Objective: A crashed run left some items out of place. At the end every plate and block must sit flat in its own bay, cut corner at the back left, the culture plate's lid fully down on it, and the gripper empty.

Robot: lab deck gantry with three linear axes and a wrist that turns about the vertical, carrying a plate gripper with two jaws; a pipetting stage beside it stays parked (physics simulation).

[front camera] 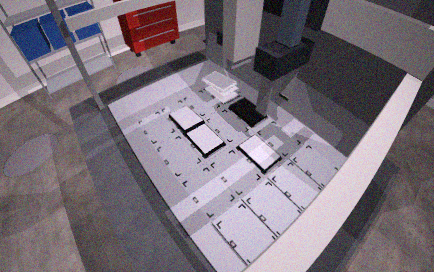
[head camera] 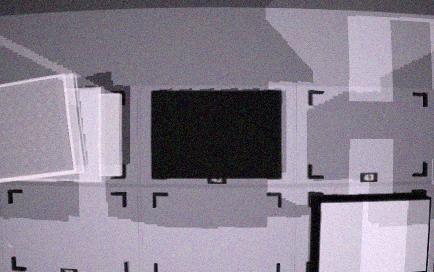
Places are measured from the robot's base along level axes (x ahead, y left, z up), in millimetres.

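Where they show: gripper, between the fingertips: [front camera: 273,104]; robot's base, origin of its link: [front camera: 139,122].
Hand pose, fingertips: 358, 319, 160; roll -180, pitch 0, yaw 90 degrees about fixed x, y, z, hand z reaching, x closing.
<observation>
Things, the pixels of their top centre, and the offset from my fingertips, as dx, dy, dz. Level surfaces: height alone.
- black item, centre of its top: [head camera: 216,134] [front camera: 248,109] -130, +45, -143
- pale top piece, centre of its top: [head camera: 2,132] [front camera: 219,79] -311, +47, -103
- white-topped item, centre of its top: [head camera: 375,238] [front camera: 259,151] +34, -62, -145
- pale deck, height of its surface: dz -159
My gripper [front camera: 264,111] hangs beside the black item in the front view; its jaws overlap, so their gap is unclear. It shows no plate between them. The black item [front camera: 246,111] [head camera: 216,134] lies over a back-row bay, square to it. Left of it, a stack of pale plates [front camera: 227,94] [head camera: 111,134] carries a pale top piece [front camera: 220,79] [head camera: 35,130] that is turned and shifted left. White-topped, black-sided items [front camera: 186,118] [front camera: 205,138] stand end to end. Another white-topped item [front camera: 259,151] [head camera: 385,240] looks slightly turned against its bay marks in the head view. Cut corners are unclear.
The pale deck [front camera: 150,107] has black bay corner marks and small labels. The parked pipetting stage [front camera: 242,37] stands behind it. A pale beam [front camera: 372,142] crosses the right foreground. A red drawer cabinet [front camera: 152,27] and blue bins [front camera: 31,40] stand at the back left.
</observation>
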